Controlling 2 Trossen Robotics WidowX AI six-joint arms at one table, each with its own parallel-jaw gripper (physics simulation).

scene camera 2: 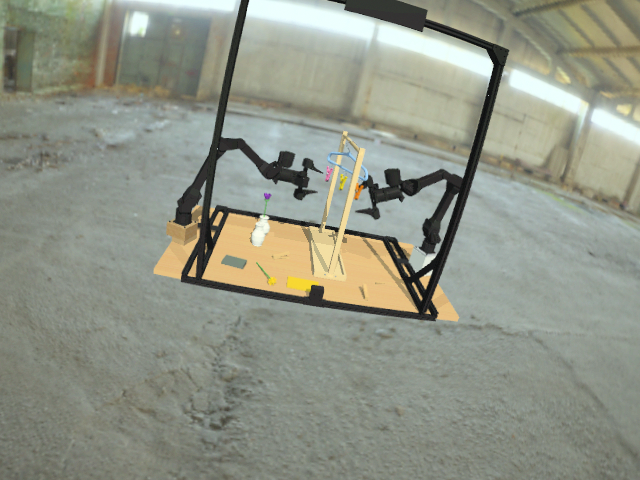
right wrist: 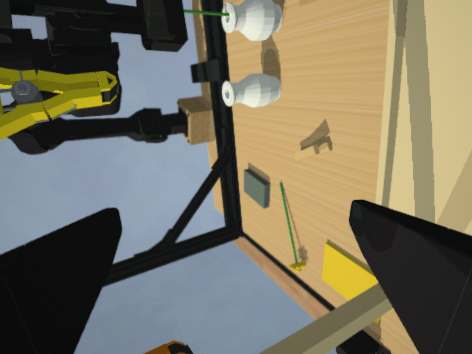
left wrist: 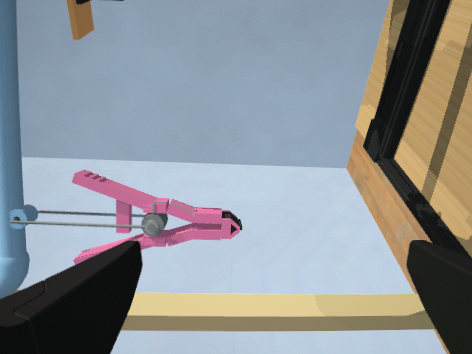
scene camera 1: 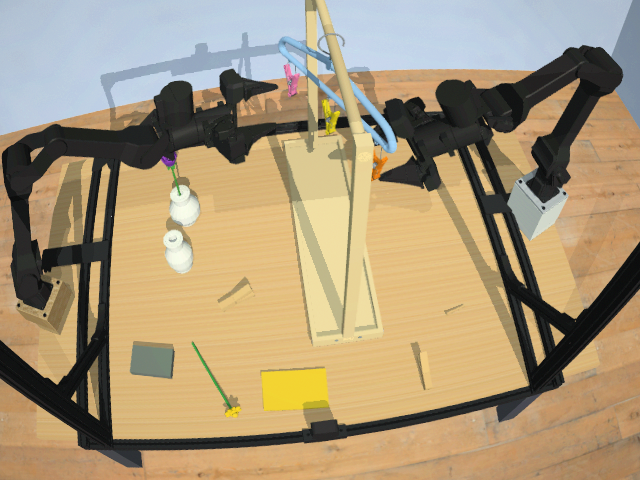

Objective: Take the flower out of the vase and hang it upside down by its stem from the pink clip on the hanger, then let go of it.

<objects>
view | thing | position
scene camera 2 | stand base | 323, 243
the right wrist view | my right gripper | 237, 215
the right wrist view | grey block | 256, 187
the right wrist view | yellow pad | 347, 276
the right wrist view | white vase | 255, 90
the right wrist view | stand base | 424, 176
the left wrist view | my left gripper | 273, 253
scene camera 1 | my left gripper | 277, 105
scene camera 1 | my right gripper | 368, 162
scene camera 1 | grey block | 147, 361
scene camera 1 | yellow pad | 299, 389
</objects>
